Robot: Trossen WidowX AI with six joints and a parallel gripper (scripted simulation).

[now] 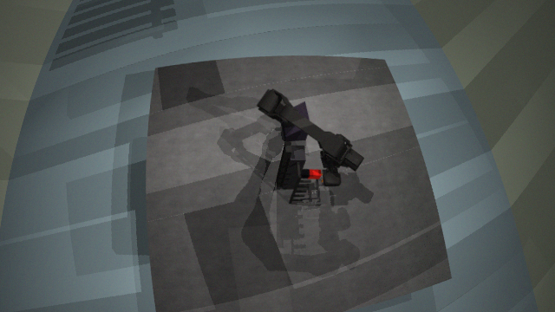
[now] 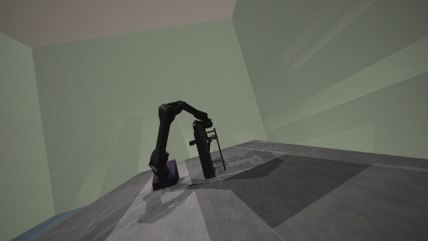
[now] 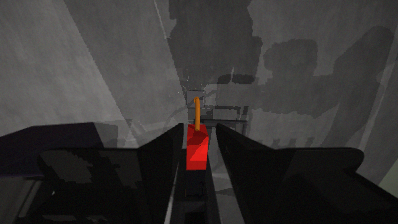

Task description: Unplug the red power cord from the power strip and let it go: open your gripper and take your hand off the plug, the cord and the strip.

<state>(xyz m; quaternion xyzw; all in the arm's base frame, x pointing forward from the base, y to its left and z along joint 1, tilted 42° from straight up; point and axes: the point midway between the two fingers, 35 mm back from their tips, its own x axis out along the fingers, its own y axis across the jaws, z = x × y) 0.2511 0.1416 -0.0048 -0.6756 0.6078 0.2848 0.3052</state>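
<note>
The red plug is 6 cm to the right of my gripper tip and 1 cm below it.
</note>
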